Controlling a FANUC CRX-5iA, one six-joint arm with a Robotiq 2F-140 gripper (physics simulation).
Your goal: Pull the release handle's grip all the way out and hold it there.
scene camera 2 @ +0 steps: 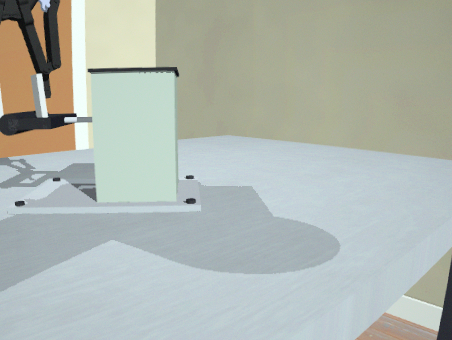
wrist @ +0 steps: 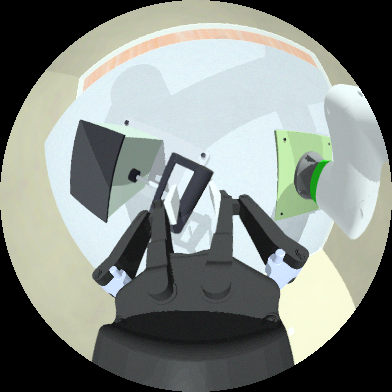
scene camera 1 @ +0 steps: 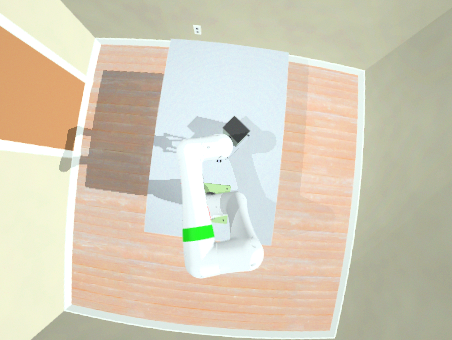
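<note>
The release handle's dark grip [scene camera 2: 15, 124] [wrist: 198, 187] is a frame with an open window. It stands out from a pale green housing [scene camera 2: 135, 135] [wrist: 137, 160] with a black top [scene camera 1: 236, 130]. A thin light rod [scene camera 2: 84, 120] [wrist: 146, 182] shows between grip and housing. My gripper [wrist: 193, 190] is shut on the grip: one pale pad reaches into the window, the other is on the bar's outer side. In scene camera 2, one finger with its pad stands at the grip and the other finger is cut off by the left edge. The arm largely hides the gripper in scene camera 1.
The housing stands on a light base plate [scene camera 2: 120, 206] with dark bolts, on the pale table [scene camera 1: 225, 80] [scene camera 2: 300, 210]. The arm's green mounting plate [scene camera 1: 218, 188] [wrist: 287, 200] is on the table, to the right in the wrist view. The white arm [scene camera 1: 192, 190] reaches over the table.
</note>
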